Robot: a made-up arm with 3 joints. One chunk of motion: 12 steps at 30 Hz.
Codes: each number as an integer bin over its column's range. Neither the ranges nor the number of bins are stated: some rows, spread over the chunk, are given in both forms.
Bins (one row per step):
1: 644 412 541 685 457 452
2: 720 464 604 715 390 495
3: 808 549 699 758 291 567
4: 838 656 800 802 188 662
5: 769 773 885 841 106 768
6: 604 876 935 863 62 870
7: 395 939 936 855 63 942
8: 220 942 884 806 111 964
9: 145 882 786 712 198 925
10: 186 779 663 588 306 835
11: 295 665 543 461 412 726
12: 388 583 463 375 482 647
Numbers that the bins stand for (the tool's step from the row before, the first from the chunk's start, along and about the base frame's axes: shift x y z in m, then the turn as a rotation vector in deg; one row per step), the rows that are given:
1: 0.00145 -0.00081 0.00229 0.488 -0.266 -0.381
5: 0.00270 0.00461 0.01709 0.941 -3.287 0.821
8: -0.00280 0.00714 0.01705 0.840 -3.244 1.567
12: -0.00112 0.00175 -0.00107 -0.411 -0.051 0.361
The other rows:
2: 0.00221 -0.00003 0.00500 0.576 -0.843 -0.217
3: 0.00309 0.00124 0.00909 0.700 -1.695 0.057
4: 0.00339 0.00285 0.01343 0.828 -2.582 0.418
6: 0.00105 0.00615 0.01925 1.005 -3.666 1.209
7: -0.00105 0.00710 0.01929 0.982 -3.658 1.483
9: -0.00355 0.00624 0.01283 0.567 -2.495 1.419
10: -0.00314 0.00470 0.00754 0.207 -1.566 1.076
11: -0.00205 0.00298 0.00237 -0.162 -0.653 0.662

